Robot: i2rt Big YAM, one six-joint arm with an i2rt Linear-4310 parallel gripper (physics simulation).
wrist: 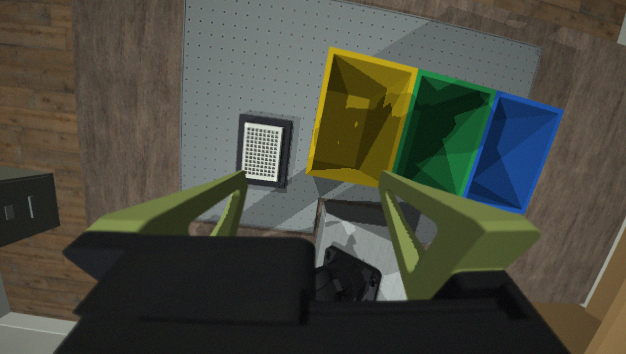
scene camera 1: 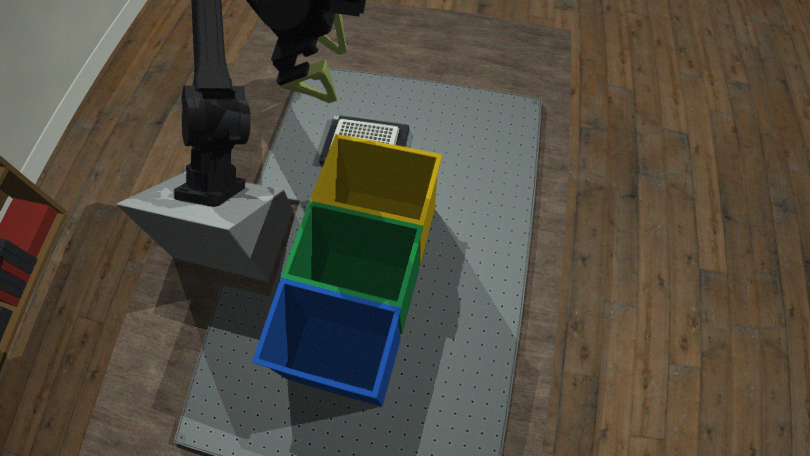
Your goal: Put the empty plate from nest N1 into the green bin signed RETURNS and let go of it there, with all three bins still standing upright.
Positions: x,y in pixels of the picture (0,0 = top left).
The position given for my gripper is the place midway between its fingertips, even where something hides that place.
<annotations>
my gripper: wrist 313,177; scene camera 1 338,76
yellow bin: wrist 363,104; scene camera 1 396,182
</annotations>
